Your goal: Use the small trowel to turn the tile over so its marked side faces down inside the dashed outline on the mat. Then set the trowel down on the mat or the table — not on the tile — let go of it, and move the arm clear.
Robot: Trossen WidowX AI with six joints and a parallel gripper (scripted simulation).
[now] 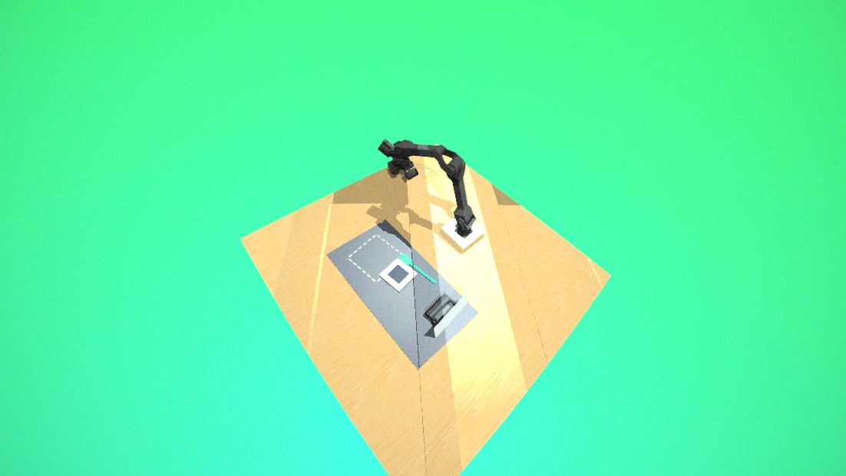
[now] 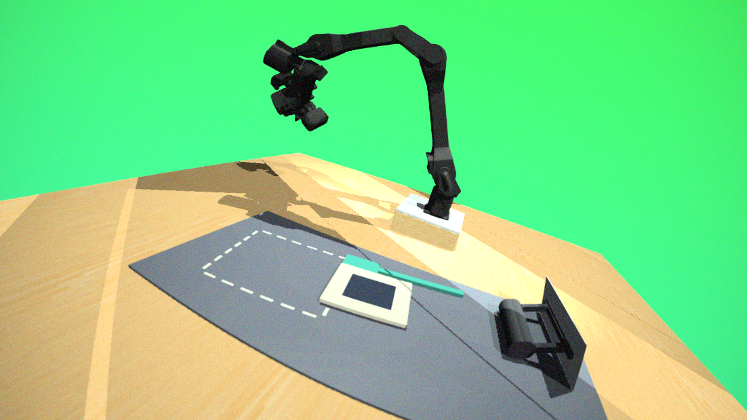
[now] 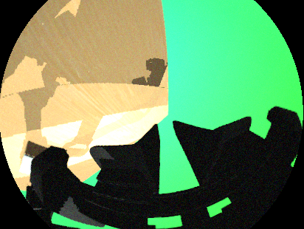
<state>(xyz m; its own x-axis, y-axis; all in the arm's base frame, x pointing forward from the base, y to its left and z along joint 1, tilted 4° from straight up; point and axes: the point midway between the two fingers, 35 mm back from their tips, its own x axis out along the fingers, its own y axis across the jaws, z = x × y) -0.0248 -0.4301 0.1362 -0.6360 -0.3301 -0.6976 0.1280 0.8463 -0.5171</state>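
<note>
My gripper tip is now 42 cm short of the small trowel, 63 cm to the right of it and 16 cm above it. Round my gripper tip: tile: 41 cm ahead, 37 cm to the left, 18 cm below; then thin teal strip: 33 cm ahead, 39 cm to the left, 18 cm below; then grey mat: 44 cm ahead, 41 cm to the left, 20 cm below.
</note>
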